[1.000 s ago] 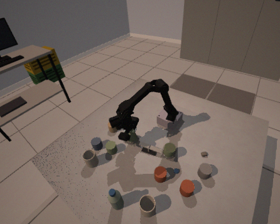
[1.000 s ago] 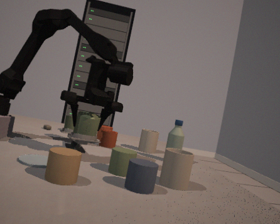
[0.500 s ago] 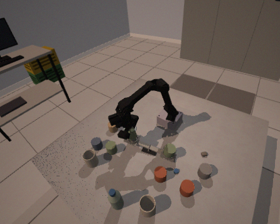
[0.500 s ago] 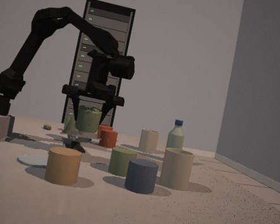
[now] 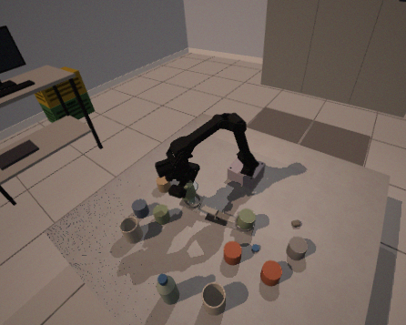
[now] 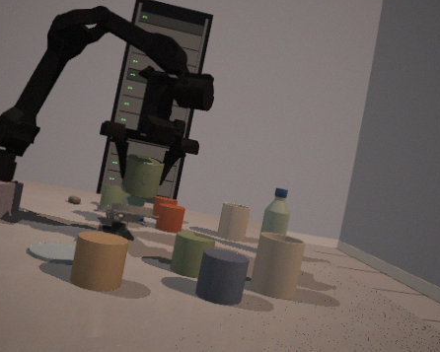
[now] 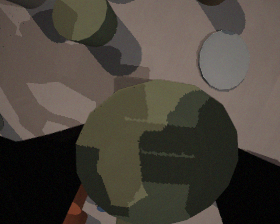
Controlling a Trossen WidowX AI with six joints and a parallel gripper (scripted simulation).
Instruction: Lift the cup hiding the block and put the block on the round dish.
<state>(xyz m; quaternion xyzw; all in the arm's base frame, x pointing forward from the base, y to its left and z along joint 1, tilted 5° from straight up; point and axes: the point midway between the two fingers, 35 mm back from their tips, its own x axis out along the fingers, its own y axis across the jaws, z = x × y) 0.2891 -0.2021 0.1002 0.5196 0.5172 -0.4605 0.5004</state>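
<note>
My gripper tip is now 50 mm above the pale green block and 20 mm to the right of it. The rest, counted from my gripper tip: small balance: 140 mm to the left, 100 mm below, 10 mm behind; then pale round dish: 130 mm below, 120 mm behind, 80 mm to the right; then tan cup: 190 mm to the right, 100 mm below, 80 mm behind.
</note>
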